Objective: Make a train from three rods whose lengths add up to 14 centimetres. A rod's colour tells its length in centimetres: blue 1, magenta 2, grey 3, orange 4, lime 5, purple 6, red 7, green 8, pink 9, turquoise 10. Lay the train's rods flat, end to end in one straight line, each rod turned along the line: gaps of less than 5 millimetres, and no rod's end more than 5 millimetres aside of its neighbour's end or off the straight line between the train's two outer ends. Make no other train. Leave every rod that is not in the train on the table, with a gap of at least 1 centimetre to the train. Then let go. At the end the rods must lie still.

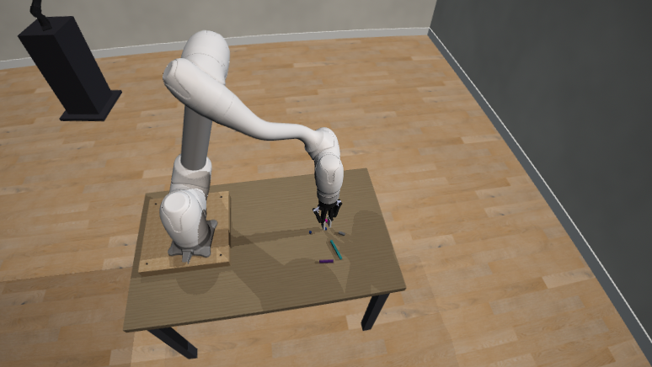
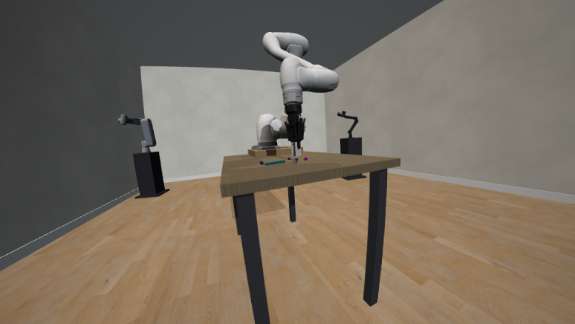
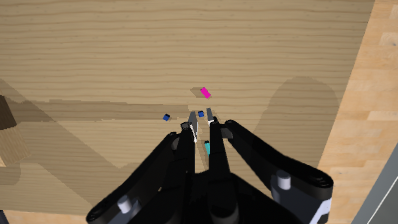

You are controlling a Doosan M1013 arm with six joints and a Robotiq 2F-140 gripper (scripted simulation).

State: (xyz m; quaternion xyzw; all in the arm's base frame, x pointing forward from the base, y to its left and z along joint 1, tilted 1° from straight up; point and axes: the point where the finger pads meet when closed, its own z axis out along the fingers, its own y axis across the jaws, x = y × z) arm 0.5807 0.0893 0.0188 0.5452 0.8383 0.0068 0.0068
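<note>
My hand is 5 cm above the magenta rod and 4 cm to the right of it. The rest, counted from my hand: purple rod 16 cm to the right, 5 cm below; turquoise rod 11 cm to the right, 5 cm below, 4 cm ahead; grey rod 7 cm ahead, 5 cm below, 2 cm to the right.
</note>
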